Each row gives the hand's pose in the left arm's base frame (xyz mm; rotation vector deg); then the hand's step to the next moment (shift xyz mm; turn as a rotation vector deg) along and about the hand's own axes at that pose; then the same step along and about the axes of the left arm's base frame.
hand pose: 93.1 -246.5 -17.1 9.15 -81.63 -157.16
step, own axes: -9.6 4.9 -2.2 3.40 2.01 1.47
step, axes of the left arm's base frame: 9.8 -3.8 3.4 -3.56 -0.26 2.25
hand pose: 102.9 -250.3 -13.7 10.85 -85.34 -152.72
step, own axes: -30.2 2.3 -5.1 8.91 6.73 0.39
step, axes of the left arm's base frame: 30.6 -1.5 1.4 -8.79 -4.37 5.33
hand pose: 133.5 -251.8 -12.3 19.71 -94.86 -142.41
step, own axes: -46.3 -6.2 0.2 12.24 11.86 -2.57
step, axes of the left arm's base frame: 44.7 13.6 -0.4 -11.30 -9.78 8.59
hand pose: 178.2 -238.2 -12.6 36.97 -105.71 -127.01
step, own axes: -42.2 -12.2 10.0 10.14 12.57 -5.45
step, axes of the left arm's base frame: 34.7 28.7 -1.7 -8.26 -11.63 9.33
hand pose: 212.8 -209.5 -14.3 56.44 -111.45 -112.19
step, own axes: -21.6 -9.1 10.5 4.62 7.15 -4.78
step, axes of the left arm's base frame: 12.9 22.0 -3.0 -2.85 -7.30 5.82
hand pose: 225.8 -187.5 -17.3 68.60 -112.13 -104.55
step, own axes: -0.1 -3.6 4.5 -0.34 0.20 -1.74
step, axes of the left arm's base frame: -1.4 3.7 -4.2 1.26 -1.07 0.67
